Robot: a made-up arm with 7 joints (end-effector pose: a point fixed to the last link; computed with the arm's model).
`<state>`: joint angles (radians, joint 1 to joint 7).
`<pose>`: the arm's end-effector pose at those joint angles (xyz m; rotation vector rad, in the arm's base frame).
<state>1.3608 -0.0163 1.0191 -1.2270 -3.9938 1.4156 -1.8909</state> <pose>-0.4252 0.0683 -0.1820 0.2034 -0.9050 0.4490</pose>
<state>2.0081 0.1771 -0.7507 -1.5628 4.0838 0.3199 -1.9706</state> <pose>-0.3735 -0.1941 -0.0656 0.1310 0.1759 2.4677</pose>
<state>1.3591 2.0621 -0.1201 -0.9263 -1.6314 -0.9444 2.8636</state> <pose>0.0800 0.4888 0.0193 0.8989 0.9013 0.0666</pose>
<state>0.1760 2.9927 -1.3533 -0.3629 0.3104 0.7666 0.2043</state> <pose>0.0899 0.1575 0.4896 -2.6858 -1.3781 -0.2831</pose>
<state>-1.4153 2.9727 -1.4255 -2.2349 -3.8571 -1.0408 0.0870</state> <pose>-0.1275 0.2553 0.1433 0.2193 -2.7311 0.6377</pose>
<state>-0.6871 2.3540 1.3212 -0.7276 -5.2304 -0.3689 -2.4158</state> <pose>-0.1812 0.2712 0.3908 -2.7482 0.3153 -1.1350</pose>
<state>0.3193 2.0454 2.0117 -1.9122 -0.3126 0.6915 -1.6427</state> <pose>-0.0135 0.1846 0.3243 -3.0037 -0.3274 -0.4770</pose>
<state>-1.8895 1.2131 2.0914 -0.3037 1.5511 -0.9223 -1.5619</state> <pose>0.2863 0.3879 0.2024 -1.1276 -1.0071 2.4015</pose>
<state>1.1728 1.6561 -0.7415 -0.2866 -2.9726 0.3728 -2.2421</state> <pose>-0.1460 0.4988 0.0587 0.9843 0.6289 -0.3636</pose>
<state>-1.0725 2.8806 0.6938 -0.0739 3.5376 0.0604 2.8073</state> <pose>-0.3735 0.1863 0.3130 -2.1632 1.5487 -1.2376</pose>
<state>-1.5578 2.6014 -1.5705 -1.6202 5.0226 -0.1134 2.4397</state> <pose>-0.0629 0.3879 0.1421 0.9918 -1.3205 -0.0616</pose>
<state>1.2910 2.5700 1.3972 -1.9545 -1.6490 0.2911 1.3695</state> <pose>0.3414 0.0906 0.0980 -1.0786 1.7935 2.1844</pose>
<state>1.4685 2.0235 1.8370 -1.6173 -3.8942 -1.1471 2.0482</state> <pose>0.2333 0.2903 0.1906 2.7103 0.9379 -0.5160</pose>
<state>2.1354 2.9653 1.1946 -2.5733 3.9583 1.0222 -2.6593</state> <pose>0.1864 0.0512 -0.1760 -2.3319 -0.5922 -0.4945</pose>
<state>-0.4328 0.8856 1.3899 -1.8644 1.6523 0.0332 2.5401</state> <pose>0.1048 0.3662 -0.0127 2.7463 0.2792 0.1189</pose>
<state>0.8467 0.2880 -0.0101 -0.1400 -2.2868 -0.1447 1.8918</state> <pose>-0.3614 0.0984 -0.3645 0.0082 0.7946 -0.1796</pose>
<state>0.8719 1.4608 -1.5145 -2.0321 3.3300 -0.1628 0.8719</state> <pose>-0.2296 0.2318 -0.1368 0.8973 0.8311 2.8576</pose>
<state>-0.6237 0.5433 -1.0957 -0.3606 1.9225 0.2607 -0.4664</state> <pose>0.3335 0.1649 -0.3664 -0.0564 -0.5660 0.1091</pose>
